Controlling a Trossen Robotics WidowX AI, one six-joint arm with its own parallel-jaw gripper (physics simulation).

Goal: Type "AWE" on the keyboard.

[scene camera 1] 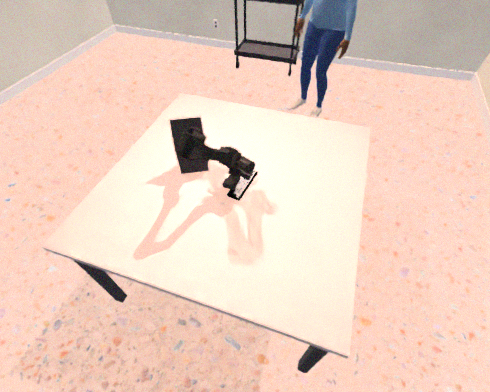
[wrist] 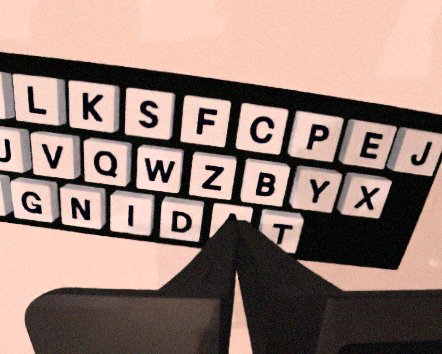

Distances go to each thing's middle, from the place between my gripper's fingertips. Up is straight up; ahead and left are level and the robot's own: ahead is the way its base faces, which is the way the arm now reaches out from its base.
The t key [wrist: 283,228] is 20 mm to the right of my hand. Round my hand: e key [wrist: 367,144] (30 mm ahead, 50 mm to the right); then w key [wrist: 159,168] (30 mm ahead, 30 mm to the left).
